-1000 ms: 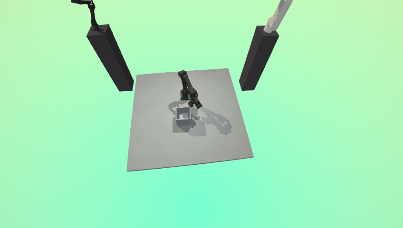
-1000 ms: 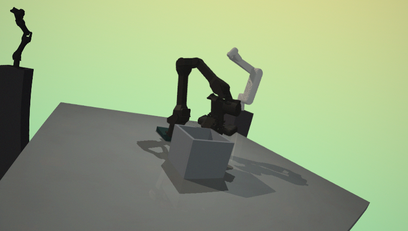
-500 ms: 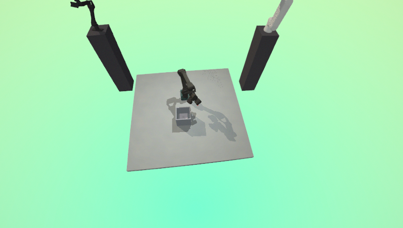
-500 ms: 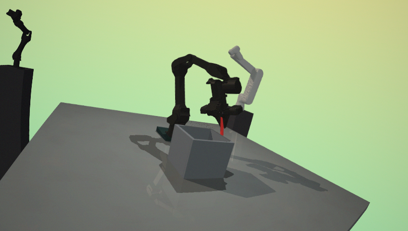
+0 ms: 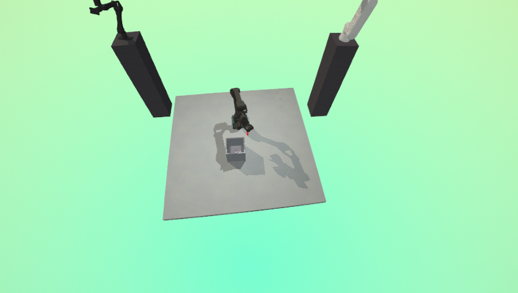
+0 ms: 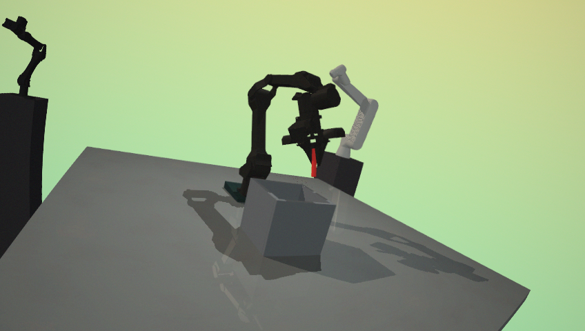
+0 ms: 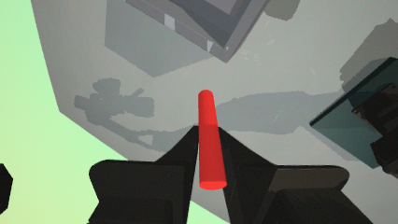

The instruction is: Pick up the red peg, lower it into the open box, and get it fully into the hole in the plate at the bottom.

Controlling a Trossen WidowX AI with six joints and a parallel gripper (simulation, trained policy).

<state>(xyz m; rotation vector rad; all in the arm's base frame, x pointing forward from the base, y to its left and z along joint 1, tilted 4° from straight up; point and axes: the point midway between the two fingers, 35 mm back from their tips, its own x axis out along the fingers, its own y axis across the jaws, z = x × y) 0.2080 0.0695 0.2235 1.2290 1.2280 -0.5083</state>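
The pale plate lies 15 cm below my gripper tip, 12 cm to the right of it and 9 cm ahead of it. The rest, counted from my gripper tip: red peg (1 cm to the right, 1 cm above).
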